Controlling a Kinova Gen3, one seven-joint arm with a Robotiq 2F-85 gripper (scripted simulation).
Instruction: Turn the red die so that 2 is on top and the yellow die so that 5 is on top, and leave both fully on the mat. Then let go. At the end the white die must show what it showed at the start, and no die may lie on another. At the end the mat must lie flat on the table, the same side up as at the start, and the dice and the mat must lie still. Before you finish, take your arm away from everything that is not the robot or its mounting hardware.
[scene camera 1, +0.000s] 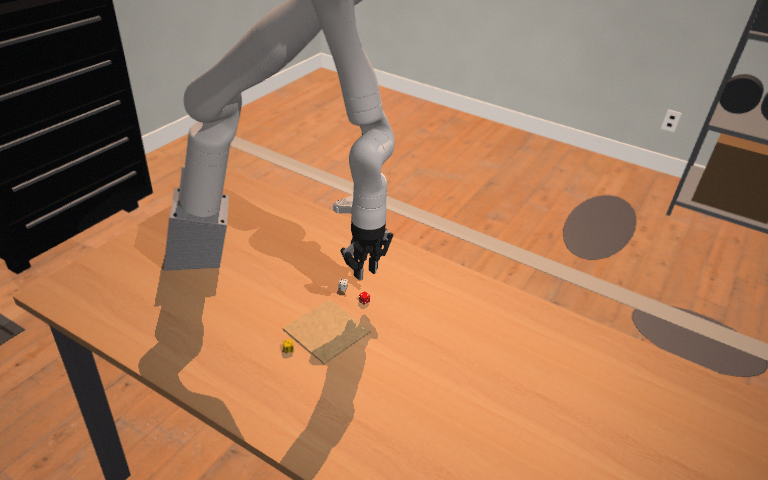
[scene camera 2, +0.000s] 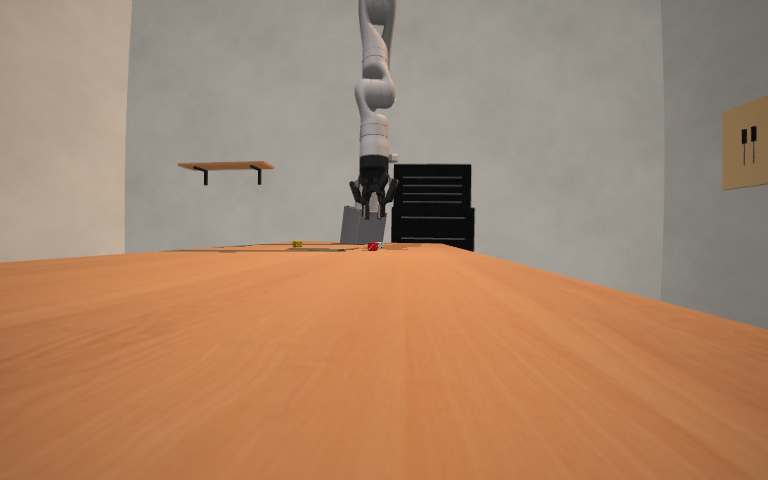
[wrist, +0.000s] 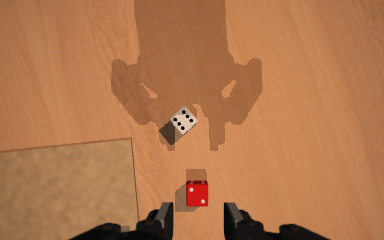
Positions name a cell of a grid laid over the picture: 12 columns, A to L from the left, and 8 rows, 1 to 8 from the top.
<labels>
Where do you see my gripper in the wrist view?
G8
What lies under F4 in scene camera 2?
My gripper.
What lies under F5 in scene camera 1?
My gripper.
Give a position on a tan mat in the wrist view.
At C7
</labels>
